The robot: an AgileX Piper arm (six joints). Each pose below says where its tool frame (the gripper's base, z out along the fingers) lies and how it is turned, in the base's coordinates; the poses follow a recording.
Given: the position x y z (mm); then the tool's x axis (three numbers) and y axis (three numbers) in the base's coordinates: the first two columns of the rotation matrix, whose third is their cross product.
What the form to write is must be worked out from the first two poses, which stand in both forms.
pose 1, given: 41 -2 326 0.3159 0.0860 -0.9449 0.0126 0.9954 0.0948
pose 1, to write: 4.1 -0.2 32.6 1.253 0.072 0.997 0.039
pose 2, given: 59 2 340 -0.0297 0.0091 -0.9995 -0.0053 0.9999 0.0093
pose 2, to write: 5.9 0.2 34.0 1.601 0.002 1.000 0.007
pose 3, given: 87 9 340 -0.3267 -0.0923 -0.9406 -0.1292 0.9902 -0.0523
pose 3, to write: 8.7 0.9 34.0 1.913 -0.083 0.996 0.020
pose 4, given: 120 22 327 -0.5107 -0.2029 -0.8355 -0.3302 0.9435 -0.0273
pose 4, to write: 12.0 2.2 32.7 2.163 -0.174 0.982 0.077
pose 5, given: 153 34 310 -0.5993 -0.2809 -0.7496 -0.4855 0.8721 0.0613
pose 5, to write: 15.3 3.4 31.0 2.337 -0.235 0.961 0.142
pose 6, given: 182 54 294 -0.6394 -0.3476 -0.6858 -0.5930 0.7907 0.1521
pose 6, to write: 18.2 5.4 29.4 2.466 -0.281 0.939 0.196
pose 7, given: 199 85 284 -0.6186 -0.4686 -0.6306 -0.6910 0.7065 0.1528
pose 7, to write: 19.9 8.5 28.4 2.562 -0.344 0.917 0.203
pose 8, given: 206 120 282 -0.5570 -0.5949 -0.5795 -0.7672 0.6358 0.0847
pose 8, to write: 20.6 12.0 28.2 2.618 -0.407 0.897 0.172
